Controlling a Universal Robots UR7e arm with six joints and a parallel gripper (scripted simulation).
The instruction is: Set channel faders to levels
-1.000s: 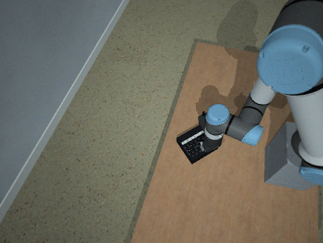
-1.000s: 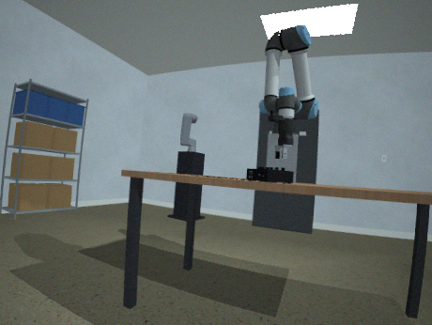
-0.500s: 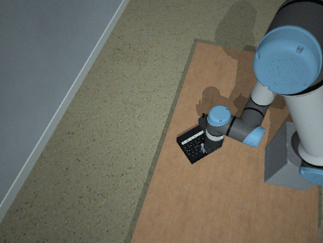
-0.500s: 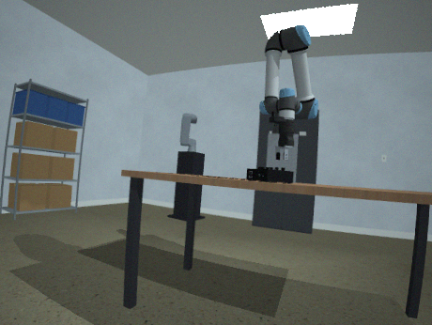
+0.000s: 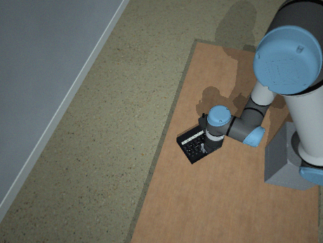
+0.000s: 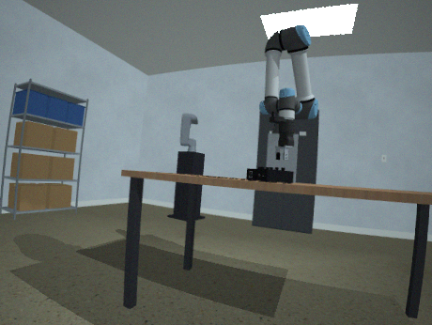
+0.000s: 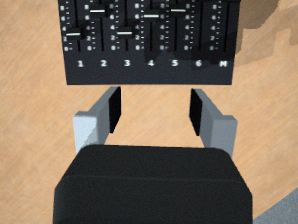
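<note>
My hand is 5 cm short of the channel 3 cap, 1 cm to the left of it and 6 cm above it. From my hand the other things lie so: channel 5 cap 4 cm ahead, 5 cm to the right, 6 cm below; then channel 1 cap 8 cm ahead, 3 cm to the left, 6 cm below; then channel 4 cap 5 cm ahead, 3 cm to the right, 6 cm below.
</note>
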